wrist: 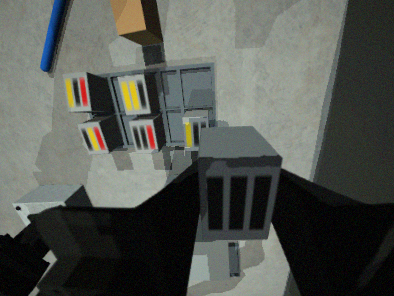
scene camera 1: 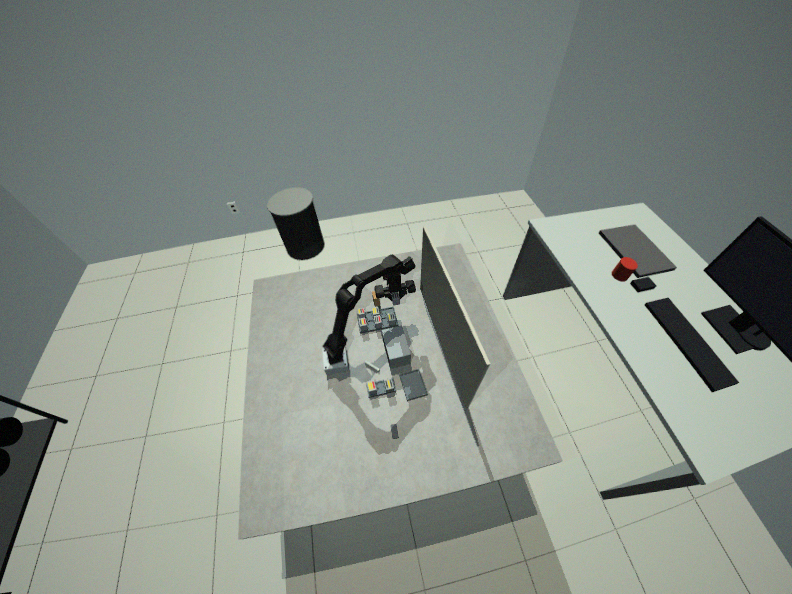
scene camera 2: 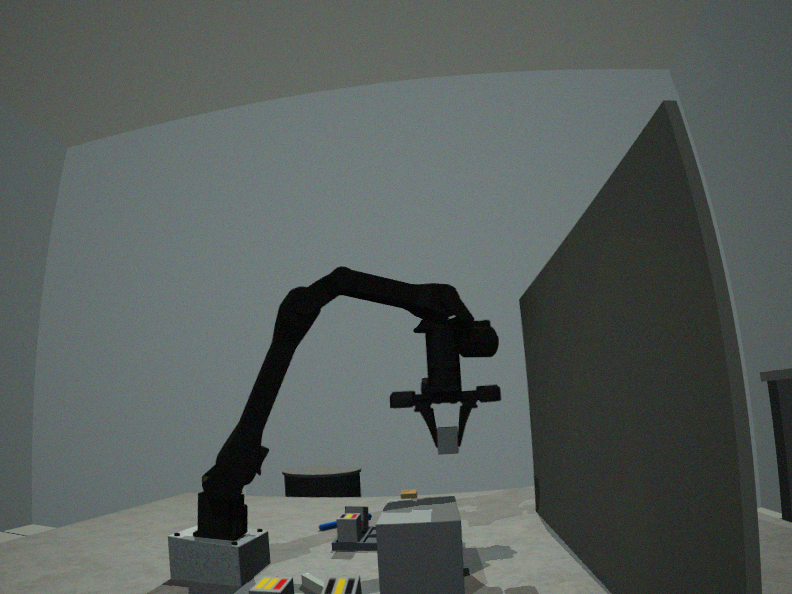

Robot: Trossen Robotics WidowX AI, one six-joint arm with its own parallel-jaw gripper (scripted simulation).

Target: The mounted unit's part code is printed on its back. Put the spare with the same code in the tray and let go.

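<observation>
My gripper is holding a grey spare block, and the wrist view shows my gripper as well. There is a tall grey panel in view too.
</observation>
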